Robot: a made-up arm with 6 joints.
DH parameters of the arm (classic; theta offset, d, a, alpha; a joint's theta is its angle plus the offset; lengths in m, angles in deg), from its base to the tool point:
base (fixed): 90 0.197 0 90
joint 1: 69.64 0 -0.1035 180
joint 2: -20.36 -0.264 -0.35 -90
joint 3: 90 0.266 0.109 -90
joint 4: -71.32 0 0.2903 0
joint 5: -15.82 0 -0.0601 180
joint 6: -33.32 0 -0.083 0
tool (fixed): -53.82 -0.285 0 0
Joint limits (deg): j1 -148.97..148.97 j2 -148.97..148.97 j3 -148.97..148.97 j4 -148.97..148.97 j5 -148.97..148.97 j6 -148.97..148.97
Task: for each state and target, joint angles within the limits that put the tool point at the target. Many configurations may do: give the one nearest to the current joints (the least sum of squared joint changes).
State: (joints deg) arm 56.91 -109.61 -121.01 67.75 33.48 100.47
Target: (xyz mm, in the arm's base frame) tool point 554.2 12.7 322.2
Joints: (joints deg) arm 39.93 -76.88 -88.90 78.68 34.94 94.22
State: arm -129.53 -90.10 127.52 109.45 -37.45 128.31
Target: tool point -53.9 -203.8 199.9
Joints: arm -148.97 -92.04 148.97 122.44 -18.20 116.06
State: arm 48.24 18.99 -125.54 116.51 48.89 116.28
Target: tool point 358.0 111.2 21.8
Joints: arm 18.89 50.96 -126.87 116.74 52.82 104.78
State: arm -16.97 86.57 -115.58 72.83 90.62 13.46
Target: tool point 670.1 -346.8 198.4
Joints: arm -55.31 115.96 -70.16 104.12 84.95 15.44
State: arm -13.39 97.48 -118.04 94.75 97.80 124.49
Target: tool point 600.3 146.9 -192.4
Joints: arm 21.71 72.76 -80.49 79.84 111.53 114.93
